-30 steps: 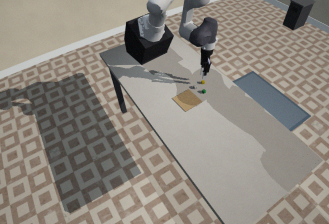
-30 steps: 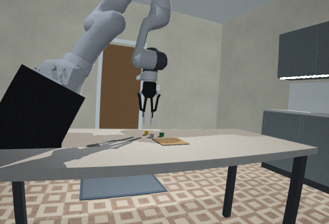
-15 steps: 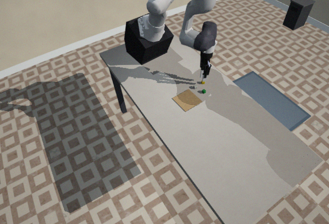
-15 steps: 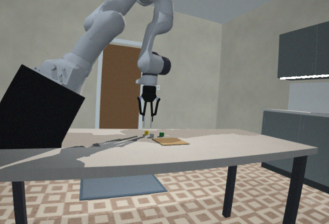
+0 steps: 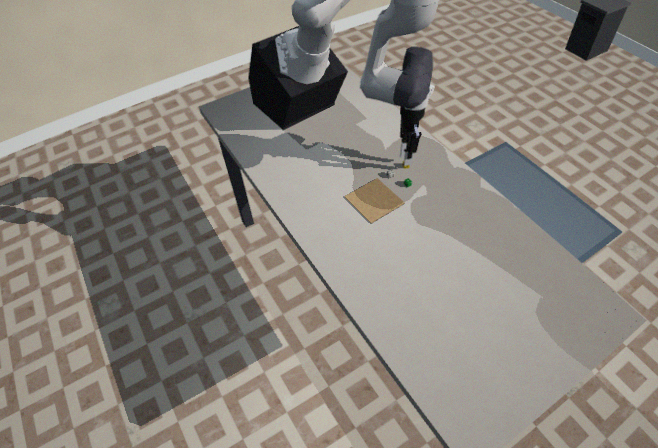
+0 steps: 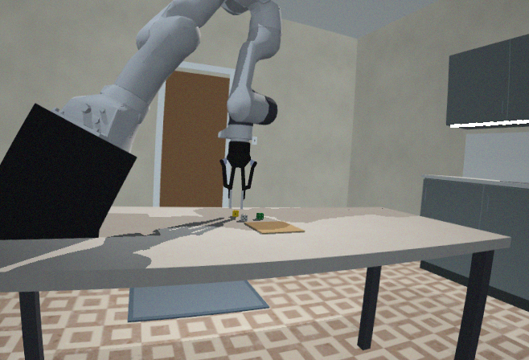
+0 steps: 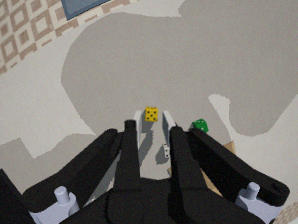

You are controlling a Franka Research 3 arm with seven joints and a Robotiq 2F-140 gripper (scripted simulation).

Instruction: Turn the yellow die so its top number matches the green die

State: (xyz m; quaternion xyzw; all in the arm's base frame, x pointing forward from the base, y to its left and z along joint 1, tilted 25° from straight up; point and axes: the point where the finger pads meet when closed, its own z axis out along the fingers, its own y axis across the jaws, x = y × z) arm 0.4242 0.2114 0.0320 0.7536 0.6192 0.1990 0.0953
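Right now my hand is 50 mm above the yellow die. Round my hand: green die: 80 mm ahead, 50 mm below, 30 mm to the right; tan mat: 170 mm to the right, 100 mm ahead, 60 mm below; white die: 70 mm to the right, 50 mm below, 20 mm ahead.
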